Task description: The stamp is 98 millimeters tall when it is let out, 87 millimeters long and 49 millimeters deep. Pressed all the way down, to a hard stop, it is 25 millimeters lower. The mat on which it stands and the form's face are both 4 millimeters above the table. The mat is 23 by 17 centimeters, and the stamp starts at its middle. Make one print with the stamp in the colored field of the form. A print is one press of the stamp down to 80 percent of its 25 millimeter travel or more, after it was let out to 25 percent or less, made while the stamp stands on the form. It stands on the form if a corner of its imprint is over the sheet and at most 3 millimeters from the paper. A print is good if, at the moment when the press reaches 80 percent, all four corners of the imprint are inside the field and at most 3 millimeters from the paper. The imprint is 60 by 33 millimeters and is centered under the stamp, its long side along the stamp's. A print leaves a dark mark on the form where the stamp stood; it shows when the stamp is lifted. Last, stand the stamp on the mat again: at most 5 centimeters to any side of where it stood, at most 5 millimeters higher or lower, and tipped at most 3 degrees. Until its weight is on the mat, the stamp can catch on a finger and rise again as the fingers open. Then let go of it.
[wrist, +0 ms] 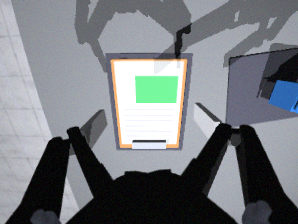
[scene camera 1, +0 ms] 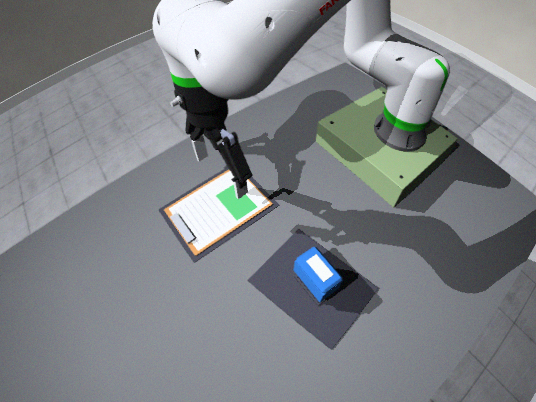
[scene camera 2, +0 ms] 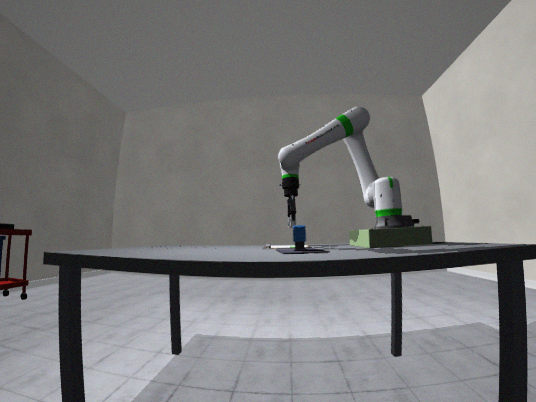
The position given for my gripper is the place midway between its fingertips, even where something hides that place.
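Note:
I can see my gripper (scene camera 1: 221, 175), and the wrist view has it too (wrist: 149, 114). A form (scene camera 1: 210, 213) is there for me as well, and in the wrist view I find the form (wrist: 149, 92). Then there is a stamp (scene camera 1: 318, 275).

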